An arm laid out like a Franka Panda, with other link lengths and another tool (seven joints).
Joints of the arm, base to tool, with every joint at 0 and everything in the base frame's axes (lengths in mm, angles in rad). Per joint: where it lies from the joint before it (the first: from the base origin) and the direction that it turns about. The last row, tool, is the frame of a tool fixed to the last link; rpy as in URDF.
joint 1: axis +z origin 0 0 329.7
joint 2: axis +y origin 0 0 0
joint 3: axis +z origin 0 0 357.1
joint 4: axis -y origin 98.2 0 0
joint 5: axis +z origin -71.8 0 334.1
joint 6: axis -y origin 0 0 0
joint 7: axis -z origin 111.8 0 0
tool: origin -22 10 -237.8 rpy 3.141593 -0.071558 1.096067
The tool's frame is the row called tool.
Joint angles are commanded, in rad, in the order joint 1, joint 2, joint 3, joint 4, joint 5, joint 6, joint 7. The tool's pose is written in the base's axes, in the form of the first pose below.
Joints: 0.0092, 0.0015, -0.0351, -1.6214, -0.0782, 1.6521, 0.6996
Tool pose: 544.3 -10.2 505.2 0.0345 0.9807 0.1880 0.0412
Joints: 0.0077, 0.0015, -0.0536, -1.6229, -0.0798, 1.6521, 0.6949
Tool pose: 543.6 -21.5 504.5 0.0355 0.9821 0.1806 0.0398
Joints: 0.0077, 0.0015, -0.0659, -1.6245, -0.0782, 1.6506, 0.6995
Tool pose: 542.8 -27.7 503.7 0.0347 0.9837 0.1722 0.0384
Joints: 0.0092, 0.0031, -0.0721, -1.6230, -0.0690, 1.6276, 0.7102
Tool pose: 538.1 -27.9 501.1 0.0280 0.9857 0.1637 0.0283
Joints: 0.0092, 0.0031, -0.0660, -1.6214, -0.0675, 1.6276, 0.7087
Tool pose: 538.6 -24.3 501.8 0.0273 0.9851 0.1674 0.0293
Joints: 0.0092, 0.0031, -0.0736, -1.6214, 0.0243, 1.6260, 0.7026
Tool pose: 539.3 -7.2 503.2 0.0174 -0.9858 -0.1626 -0.0387
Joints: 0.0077, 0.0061, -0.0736, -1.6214, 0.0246, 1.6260, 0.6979
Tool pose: 539.7 -8.0 501.6 0.0178 -0.9856 -0.1641 -0.0373
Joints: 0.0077, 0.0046, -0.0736, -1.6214, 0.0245, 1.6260, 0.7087
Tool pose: 539.7 -7.9 502.4 0.0174 -0.9864 -0.1588 -0.0380
